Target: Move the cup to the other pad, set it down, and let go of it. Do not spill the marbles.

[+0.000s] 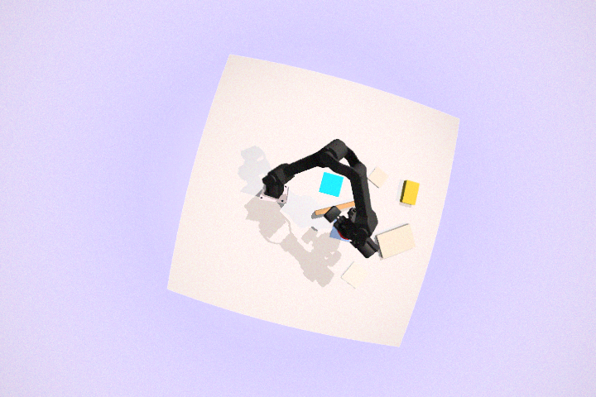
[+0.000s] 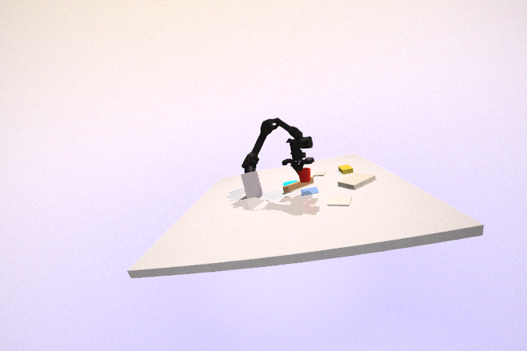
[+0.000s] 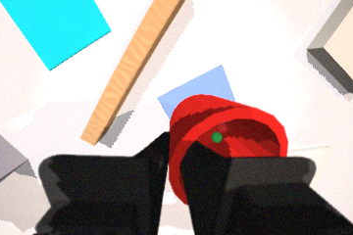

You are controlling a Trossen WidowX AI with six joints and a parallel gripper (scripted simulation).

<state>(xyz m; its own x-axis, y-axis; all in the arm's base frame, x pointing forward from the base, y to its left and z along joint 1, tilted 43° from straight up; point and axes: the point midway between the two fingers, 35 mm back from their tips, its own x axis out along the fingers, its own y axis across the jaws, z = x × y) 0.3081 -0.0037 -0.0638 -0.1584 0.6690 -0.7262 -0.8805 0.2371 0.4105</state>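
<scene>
The green marble lies 3 cm to the right of my gripper tip, 3 cm ahead of it and 2 cm below it. The rest, counted from my gripper tip: wooden bar: 9 cm below, 7 cm to the left, 2 cm behind; then red cup: 3 cm ahead, 2 cm to the right; then blue pad: 11 cm below, 4 cm ahead, 3 cm to the right.
</scene>
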